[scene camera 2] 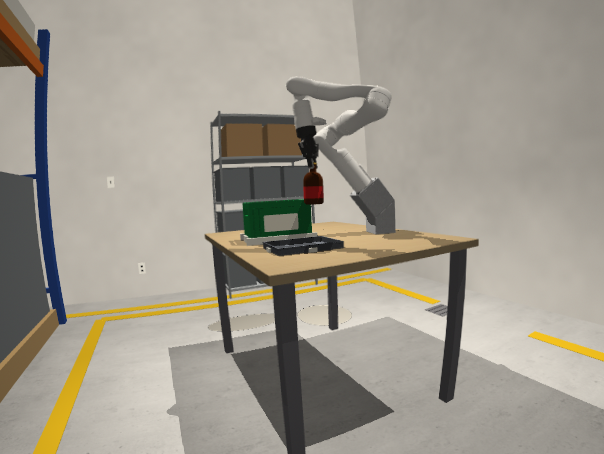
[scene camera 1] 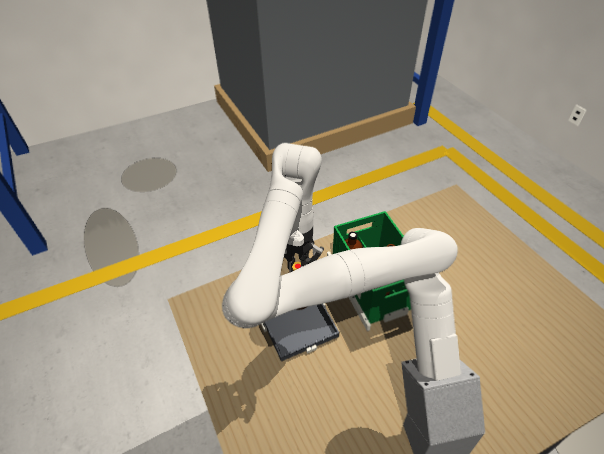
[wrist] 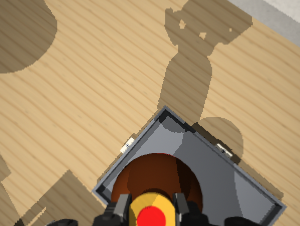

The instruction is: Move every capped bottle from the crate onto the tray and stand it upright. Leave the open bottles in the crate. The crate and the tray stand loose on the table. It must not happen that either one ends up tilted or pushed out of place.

Scene:
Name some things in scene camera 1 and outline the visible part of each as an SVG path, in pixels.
My gripper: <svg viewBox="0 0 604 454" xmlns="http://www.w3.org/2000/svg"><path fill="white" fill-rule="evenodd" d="M313 227L310 231L302 234L304 236L304 244L302 246L287 244L284 258L287 260L289 272L293 271L292 266L295 263L295 253L299 254L301 267L316 261L322 254L324 248L317 247L314 243Z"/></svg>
A grey tray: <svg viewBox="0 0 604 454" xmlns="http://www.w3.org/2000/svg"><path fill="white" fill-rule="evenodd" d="M324 304L309 306L302 310L292 310L264 322L281 361L305 352L306 348L314 345L319 346L338 338L340 332Z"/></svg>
A green crate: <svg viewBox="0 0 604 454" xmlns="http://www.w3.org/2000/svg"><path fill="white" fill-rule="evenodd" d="M404 280L355 295L370 324L383 320L385 314L405 307L409 307L409 310L411 310L410 296L404 285ZM404 235L386 211L334 226L333 254L350 250L345 242L349 238L347 229L372 222L372 226L355 231L358 235L357 239L361 242L363 248L387 247L388 244L399 246Z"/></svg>

